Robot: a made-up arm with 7 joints. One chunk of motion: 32 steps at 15 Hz.
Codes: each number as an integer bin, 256 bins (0 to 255) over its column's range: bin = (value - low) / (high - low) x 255, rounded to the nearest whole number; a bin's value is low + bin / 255 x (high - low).
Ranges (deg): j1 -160..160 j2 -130..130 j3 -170.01..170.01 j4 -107..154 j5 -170.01..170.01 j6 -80.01..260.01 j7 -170.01..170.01
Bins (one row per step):
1: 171 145 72 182 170 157 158
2: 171 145 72 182 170 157 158
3: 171 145 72 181 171 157 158
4: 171 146 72 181 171 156 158
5: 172 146 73 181 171 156 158
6: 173 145 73 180 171 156 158
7: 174 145 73 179 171 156 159
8: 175 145 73 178 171 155 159
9: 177 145 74 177 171 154 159
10: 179 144 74 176 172 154 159
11: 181 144 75 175 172 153 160
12: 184 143 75 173 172 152 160
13: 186 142 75 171 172 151 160
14: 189 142 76 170 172 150 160
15: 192 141 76 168 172 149 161
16: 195 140 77 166 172 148 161
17: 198 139 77 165 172 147 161
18: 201 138 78 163 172 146 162
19: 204 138 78 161 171 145 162
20: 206 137 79 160 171 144 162
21: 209 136 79 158 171 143 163
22: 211 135 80 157 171 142 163
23: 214 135 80 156 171 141 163
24: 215 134 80 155 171 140 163
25: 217 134 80 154 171 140 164
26: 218 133 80 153 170 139 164
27: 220 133 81 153 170 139 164
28: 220 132 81 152 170 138 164
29: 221 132 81 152 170 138 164
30: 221 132 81 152 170 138 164
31: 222 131 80 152 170 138 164
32: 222 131 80 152 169 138 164
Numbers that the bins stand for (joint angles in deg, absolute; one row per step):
1: 54.59 17.84 -74.00 79.28 56.67 129.34 40.67
2: 54.59 17.84 -74.00 79.28 56.67 129.34 40.67
3: 54.59 17.84 -74.00 78.26 58.00 129.34 40.67
4: 54.59 18.86 -74.00 78.26 58.00 128.00 40.67
5: 55.84 18.86 -72.67 78.26 58.00 128.00 40.67
6: 57.10 17.84 -72.67 77.24 58.00 128.00 40.67
7: 58.35 17.84 -72.67 76.21 58.00 128.00 42.00
8: 59.61 17.84 -72.67 75.19 58.00 126.67 42.00
9: 62.12 17.84 -71.34 74.16 58.00 125.34 42.00
10: 64.63 16.82 -71.34 73.14 59.34 125.34 42.00
11: 67.14 16.82 -70.00 72.12 59.34 124.00 43.34
12: 70.90 15.80 -70.00 70.07 59.34 122.67 43.34
13: 73.41 14.78 -70.00 68.02 59.34 121.34 43.34
14: 77.18 14.78 -68.67 67.00 59.34 120.00 43.34
15: 80.94 13.76 -68.67 64.95 59.34 118.67 44.67
16: 84.71 12.75 -67.34 62.91 59.34 117.33 44.67
17: 88.47 11.73 -67.34 61.88 59.34 116.00 44.67
18: 92.24 10.71 -66.00 59.84 59.34 114.67 46.00
19: 96.00 10.71 -66.00 57.79 58.00 113.33 46.00
20: 98.51 9.69 -64.67 56.76 58.00 112.00 46.00
21: 102.27 8.67 -64.67 54.72 58.00 110.67 47.34
22: 104.78 7.65 -63.34 53.69 58.00 109.33 47.34
23: 108.55 7.65 -63.34 52.67 58.00 108.00 47.34
24: 109.80 6.63 -63.34 51.65 58.00 106.67 47.34
25: 112.31 6.63 -63.34 50.62 58.00 106.67 48.67
26: 113.57 5.61 -63.34 49.60 56.67 105.33 48.67
27: 116.08 5.61 -62.00 49.60 56.67 105.33 48.67
28: 116.08 4.59 -62.00 48.58 56.67 104.00 48.67
29: 117.33 4.59 -62.00 48.58 56.67 104.00 48.67
30: 117.33 4.59 -62.00 48.58 56.67 104.00 48.67
31: 118.59 3.57 -63.34 48.58 56.67 104.00 48.67
32: 118.59 3.57 -63.34 48.58 55.34 104.00 48.67

